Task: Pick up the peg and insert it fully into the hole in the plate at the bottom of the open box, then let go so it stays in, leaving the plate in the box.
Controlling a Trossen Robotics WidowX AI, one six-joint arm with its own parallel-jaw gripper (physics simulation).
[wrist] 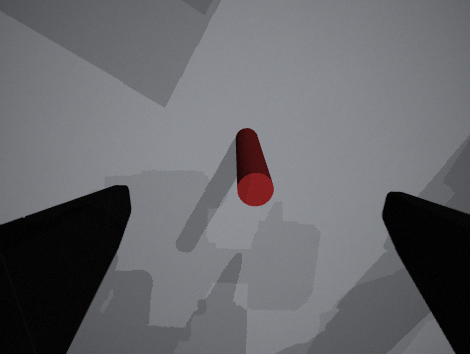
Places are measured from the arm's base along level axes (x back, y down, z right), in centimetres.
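Pixels of known places: gripper, fingertip midpoint: point(257, 201).
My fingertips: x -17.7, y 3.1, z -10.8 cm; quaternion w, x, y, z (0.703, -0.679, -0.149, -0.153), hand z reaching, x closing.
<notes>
Behind a point stands the place of what it marks.
The red peg point(252, 162) @(x -18.0, y 5.4, z -10.2 cm) stands upright on the grey surface near the middle of the wrist view, its bright round top end facing the camera. My gripper point(257, 201) @(x -17.7, y 3.1, z -10.8 cm) is wide open and empty, one dark finger at the lower left and the other at the lower right. The peg's top shows between the two fingertips in the picture, with a wide gap on each side; how far below the fingertips it is cannot be told exactly. The box, the plate and its hole do not show in this view.
A large angular shadow lies at the upper left. The peg's own shadow runs down and left from it. Shadows of the arm and gripper lie across the grey surface point(350, 100) @(x -13.0, y 12.2, z -6.0 cm) at the bottom and the lower right.
</notes>
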